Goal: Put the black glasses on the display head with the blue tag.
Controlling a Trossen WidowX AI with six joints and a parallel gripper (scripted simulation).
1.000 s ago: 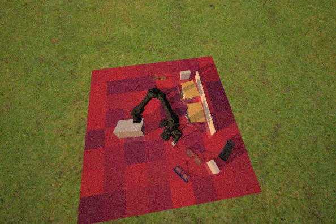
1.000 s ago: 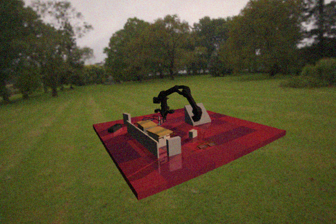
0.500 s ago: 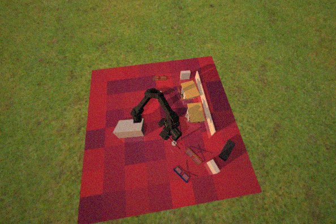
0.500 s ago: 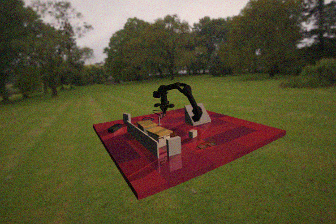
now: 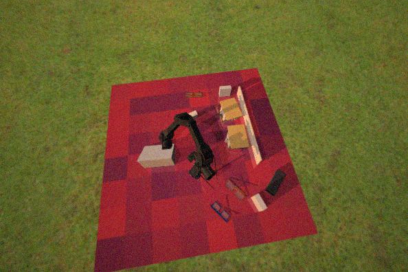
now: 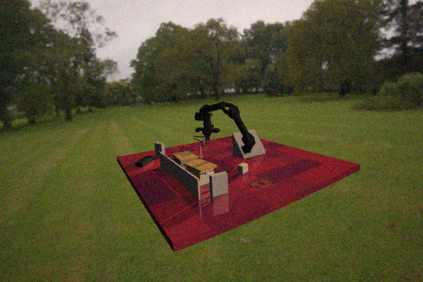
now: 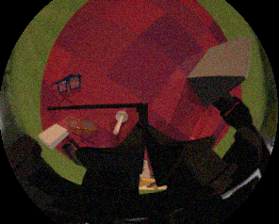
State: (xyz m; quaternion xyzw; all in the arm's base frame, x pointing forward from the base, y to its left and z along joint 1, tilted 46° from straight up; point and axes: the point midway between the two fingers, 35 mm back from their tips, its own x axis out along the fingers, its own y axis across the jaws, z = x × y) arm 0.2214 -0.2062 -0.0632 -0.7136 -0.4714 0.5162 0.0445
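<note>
Now: the small peg 10 cm below my gripper tip, 6 cm ahead of it and 1 cm to the right of it. From my gripper tip the other things lie so: long pale wall (38 cm ahead, 31 cm to the left, 7 cm below); then display head (25 cm ahead, 20 cm to the left, 7 cm below); then small cube (44 cm to the left, 10 cm below, 2 cm behind).
</note>
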